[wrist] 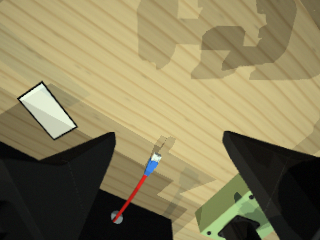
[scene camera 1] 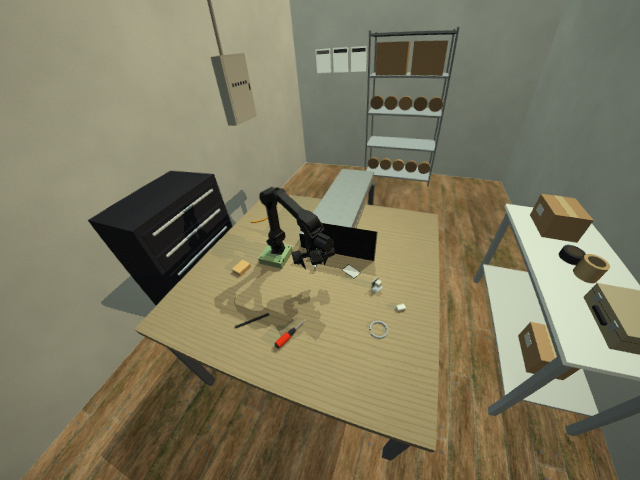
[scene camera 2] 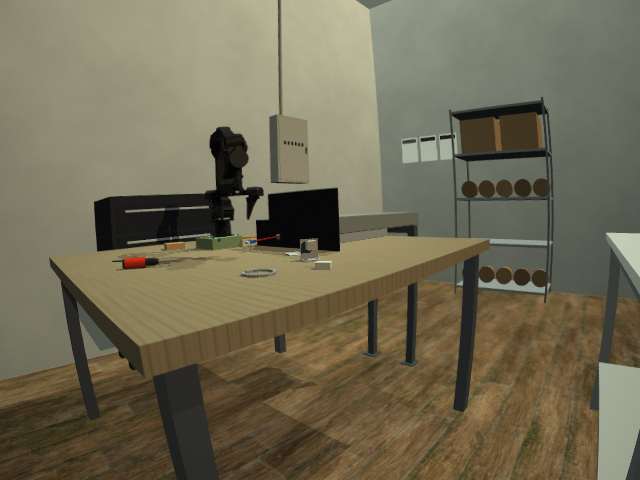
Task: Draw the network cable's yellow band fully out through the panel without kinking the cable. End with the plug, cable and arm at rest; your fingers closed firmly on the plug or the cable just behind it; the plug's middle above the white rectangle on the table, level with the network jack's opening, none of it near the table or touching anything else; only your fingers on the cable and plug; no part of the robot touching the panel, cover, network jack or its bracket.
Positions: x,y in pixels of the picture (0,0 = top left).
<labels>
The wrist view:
gripper: 169,136
white rectangle: 39,102
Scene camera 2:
gripper: 234,220
</labels>
